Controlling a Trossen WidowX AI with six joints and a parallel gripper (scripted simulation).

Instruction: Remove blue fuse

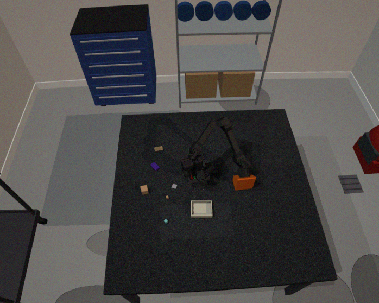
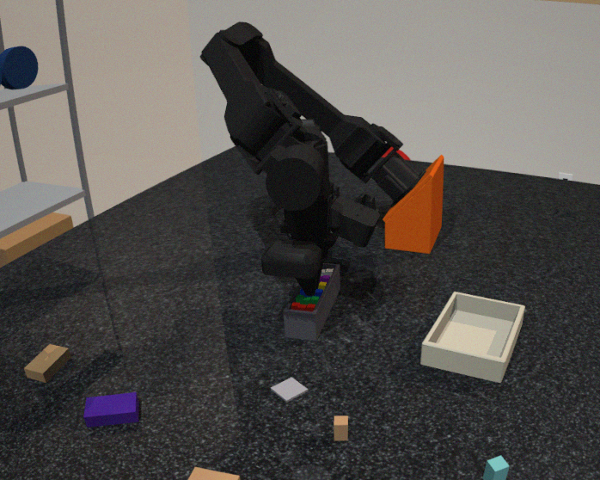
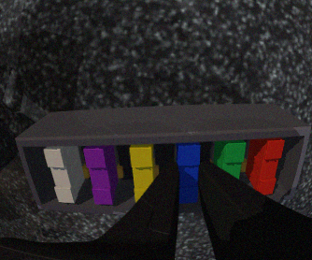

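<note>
Right now the cream tray is 3 cm behind my gripper tip, 22 cm to the left of it and 3 cm below it. Also, from my gripper tip: grey tile (15 cm ahead, 6 cm to the left, 3 cm below); tan block (19 cm ahead, 15 cm to the left, 2 cm below); blue fuse (1 cm below).
</note>
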